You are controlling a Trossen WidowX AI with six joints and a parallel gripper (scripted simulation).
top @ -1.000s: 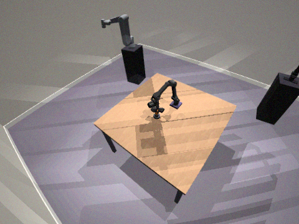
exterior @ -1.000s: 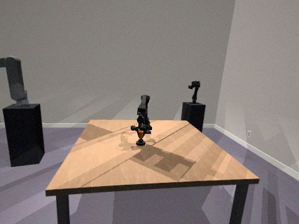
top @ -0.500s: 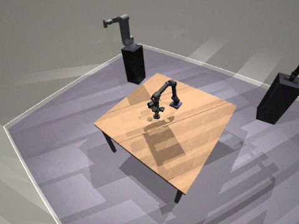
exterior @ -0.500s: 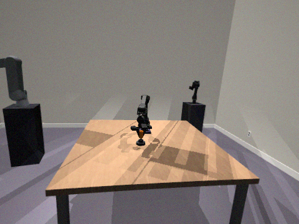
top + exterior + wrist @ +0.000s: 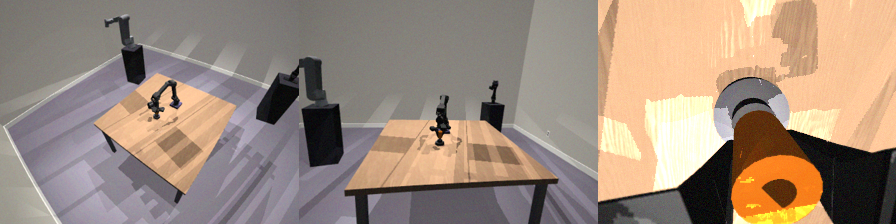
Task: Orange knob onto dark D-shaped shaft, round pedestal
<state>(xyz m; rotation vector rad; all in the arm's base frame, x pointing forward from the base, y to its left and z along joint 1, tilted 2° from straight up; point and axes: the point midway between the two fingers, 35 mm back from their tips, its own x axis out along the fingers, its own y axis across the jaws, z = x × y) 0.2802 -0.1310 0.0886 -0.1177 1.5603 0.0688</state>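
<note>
My gripper tip is 20 mm below the orange knob. Round my gripper tip: dark D-shaped shaft (40 mm below).
</note>
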